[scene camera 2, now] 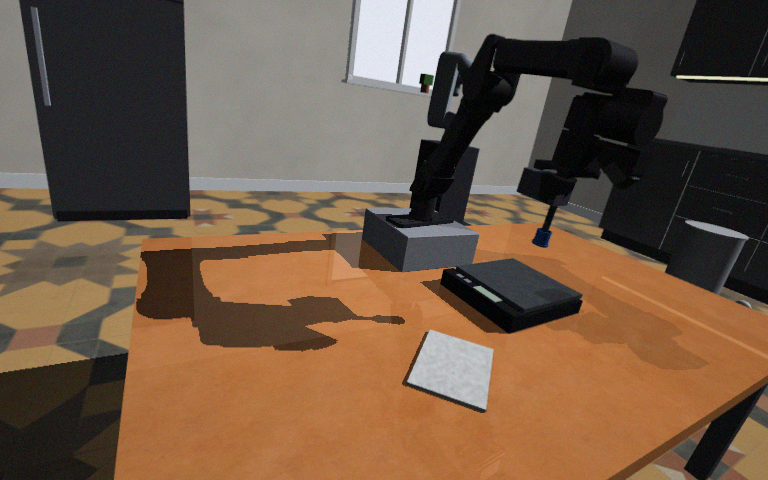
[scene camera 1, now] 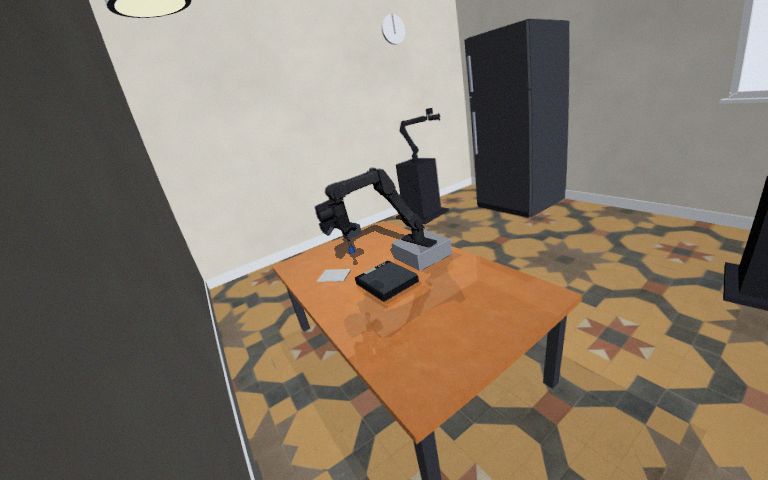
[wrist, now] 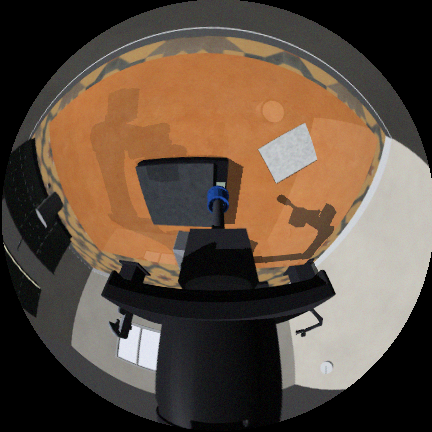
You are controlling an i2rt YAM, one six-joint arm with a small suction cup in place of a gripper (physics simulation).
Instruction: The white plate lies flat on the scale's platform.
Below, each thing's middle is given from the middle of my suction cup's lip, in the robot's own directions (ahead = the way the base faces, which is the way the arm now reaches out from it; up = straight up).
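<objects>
My suction cup is 90 mm past the black scale (scene camera 2: 514,296), 100 mm to the right of it and 170 mm above it. You'd find the white plate (scene camera 2: 454,369) 20 mm ahead of my suction cup, 200 mm to the right of it and 190 mm below. Going by their middles, the black scale is the nearest to my suction cup of the things named here.
</objects>
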